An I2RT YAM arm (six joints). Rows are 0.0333 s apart.
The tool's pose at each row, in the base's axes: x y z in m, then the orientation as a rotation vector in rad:
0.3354, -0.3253, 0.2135, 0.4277, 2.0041, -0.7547
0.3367, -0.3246, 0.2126, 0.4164, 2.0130, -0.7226
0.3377, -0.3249, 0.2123, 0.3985, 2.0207, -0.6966
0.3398, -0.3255, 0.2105, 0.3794, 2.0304, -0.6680
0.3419, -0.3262, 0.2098, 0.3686, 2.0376, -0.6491
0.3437, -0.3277, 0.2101, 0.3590, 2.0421, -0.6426
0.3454, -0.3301, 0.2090, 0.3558, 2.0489, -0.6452
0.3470, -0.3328, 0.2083, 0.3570, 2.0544, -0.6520
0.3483, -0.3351, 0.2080, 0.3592, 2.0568, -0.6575
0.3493, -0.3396, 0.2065, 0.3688, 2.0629, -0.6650
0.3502, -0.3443, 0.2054, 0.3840, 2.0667, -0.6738
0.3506, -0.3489, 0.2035, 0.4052, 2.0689, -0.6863
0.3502, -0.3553, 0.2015, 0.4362, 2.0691, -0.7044
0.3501, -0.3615, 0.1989, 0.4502, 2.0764, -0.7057
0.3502, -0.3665, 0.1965, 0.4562, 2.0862, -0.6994
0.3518, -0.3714, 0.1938, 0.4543, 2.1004, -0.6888
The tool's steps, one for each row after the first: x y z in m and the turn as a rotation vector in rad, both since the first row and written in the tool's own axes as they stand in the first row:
0.0001, 0.0016, 0.0007, -0.0283, 0.0023, 0.0043
-0.0002, 0.0020, 0.0017, -0.0548, 0.0017, 0.0021
0.0003, 0.0034, 0.0041, -0.0839, 0.0027, -0.0004
-0.0002, 0.0043, 0.0062, -0.1024, 0.0049, -0.0013
-0.0014, 0.0040, 0.0082, -0.1114, 0.0055, -0.0061
-0.0013, 0.0036, 0.0113, -0.1116, 0.0107, -0.0115
-0.0015, 0.0027, 0.0144, -0.1069, 0.0163, -0.0157
-0.0019, 0.0018, 0.0169, -0.1024, 0.0194, -0.0175
-0.0012, -0.0005, 0.0211, -0.0940, 0.0285, -0.0169
-0.0007, -0.0032, 0.0252, -0.0823, 0.0375, -0.0126
0.0007, -0.0057, 0.0292, -0.0653, 0.0473, -0.0057
0.0027, -0.0101, 0.0340, -0.0404, 0.0593, 0.0054
0.0049, -0.0139, 0.0390, -0.0348, 0.0710, 0.0108
0.0069, -0.0168, 0.0433, -0.0380, 0.0817, 0.0138
0.0084, -0.0187, 0.0486, -0.0478, 0.0935, 0.0124

